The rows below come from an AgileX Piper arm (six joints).
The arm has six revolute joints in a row. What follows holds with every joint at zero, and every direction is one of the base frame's. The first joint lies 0.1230 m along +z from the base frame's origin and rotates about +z. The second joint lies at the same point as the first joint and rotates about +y. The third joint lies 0.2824 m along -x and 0.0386 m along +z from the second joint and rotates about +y. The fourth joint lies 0.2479 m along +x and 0.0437 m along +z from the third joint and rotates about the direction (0.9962, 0, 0.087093). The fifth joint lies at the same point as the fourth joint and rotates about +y. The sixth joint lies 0.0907 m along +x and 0.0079 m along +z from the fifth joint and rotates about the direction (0.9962, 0, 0.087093). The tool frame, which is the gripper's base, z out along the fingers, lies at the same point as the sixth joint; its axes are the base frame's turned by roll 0.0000, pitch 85.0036 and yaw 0.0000 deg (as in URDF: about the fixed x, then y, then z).
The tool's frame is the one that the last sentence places.
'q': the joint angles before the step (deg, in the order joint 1, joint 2, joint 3, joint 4, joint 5, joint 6). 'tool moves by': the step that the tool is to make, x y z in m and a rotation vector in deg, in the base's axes. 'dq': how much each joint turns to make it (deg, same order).
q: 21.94 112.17 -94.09 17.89 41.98 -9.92
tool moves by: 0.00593 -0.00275 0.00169 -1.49 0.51 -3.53
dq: 0.00 0.95 -2.18 -4.94 1.20 6.17
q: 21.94 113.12 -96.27 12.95 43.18 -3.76
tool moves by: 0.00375 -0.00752 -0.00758 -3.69 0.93 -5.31
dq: 0.06 0.73 0.00 -8.27 0.60 8.81
